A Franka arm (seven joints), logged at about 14 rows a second.
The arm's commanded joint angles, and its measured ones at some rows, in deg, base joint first. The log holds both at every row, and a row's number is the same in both.
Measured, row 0:
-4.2, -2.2, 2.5, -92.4, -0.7, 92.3, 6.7
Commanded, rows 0 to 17:
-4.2, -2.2, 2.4, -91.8, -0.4, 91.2, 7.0
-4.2, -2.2, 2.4, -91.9, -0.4, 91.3, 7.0
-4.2, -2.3, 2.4, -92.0, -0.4, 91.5, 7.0
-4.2, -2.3, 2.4, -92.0, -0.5, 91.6, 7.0
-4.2, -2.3, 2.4, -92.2, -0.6, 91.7, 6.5
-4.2, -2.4, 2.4, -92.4, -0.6, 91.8, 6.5
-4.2, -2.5, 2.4, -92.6, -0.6, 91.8, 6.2
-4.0, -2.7, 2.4, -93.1, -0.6, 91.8, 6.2
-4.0, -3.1, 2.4, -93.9, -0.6, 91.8, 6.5
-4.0, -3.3, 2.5, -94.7, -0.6, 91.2, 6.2
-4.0, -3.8, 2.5, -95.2, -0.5, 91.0, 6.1
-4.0, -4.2, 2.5, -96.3, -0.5, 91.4, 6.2
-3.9, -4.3, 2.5, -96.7, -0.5, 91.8, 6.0
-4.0, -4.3, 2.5, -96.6, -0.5, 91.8, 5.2
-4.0, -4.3, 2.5, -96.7, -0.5, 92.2, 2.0
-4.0, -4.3, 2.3, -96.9, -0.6, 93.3, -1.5
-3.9, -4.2, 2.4, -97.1, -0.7, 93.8, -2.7
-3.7, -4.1, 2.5, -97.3, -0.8, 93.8, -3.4
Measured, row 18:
-4.1, -2.5, 2.6, -94.9, -0.7, 92.2, -0.6
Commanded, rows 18 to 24:
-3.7, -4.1, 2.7, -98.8, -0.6, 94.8, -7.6
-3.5, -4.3, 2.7, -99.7, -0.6, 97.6, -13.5
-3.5, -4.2, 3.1, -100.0, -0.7, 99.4, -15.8
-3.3, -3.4, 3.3, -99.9, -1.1, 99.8, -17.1
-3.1, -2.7, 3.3, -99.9, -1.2, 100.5, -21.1
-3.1, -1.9, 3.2, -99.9, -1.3, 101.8, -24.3
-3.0, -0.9, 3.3, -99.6, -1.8, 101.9, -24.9
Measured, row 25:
-3.4, -2.0, 3.3, -99.0, -0.8, 99.9, -21.1
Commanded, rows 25 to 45:
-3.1, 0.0, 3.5, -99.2, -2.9, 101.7, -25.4
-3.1, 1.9, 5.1, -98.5, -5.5, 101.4, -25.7
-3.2, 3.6, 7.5, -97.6, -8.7, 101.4, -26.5
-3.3, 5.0, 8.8, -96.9, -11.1, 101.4, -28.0
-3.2, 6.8, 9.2, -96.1, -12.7, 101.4, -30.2
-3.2, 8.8, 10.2, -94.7, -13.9, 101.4, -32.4
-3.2, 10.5, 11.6, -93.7, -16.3, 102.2, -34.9
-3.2, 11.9, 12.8, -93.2, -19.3, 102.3, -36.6
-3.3, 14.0, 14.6, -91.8, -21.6, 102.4, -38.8
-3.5, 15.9, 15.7, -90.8, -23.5, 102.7, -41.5
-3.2, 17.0, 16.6, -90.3, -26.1, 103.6, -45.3
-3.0, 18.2, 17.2, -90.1, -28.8, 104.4, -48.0
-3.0, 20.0, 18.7, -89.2, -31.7, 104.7, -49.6
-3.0, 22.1, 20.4, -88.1, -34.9, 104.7, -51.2
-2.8, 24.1, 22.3, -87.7, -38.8, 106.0, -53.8
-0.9, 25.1, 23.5, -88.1, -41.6, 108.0, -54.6
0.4, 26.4, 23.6, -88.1, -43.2, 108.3, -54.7
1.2, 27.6, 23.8, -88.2, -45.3, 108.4, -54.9
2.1, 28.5, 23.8, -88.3, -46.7, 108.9, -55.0
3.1, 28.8, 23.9, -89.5, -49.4, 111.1, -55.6
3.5, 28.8, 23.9, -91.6, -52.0, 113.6, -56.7
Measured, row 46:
3.0, 27.8, 23.7, -90.4, -47.9, 110.2, -54.0
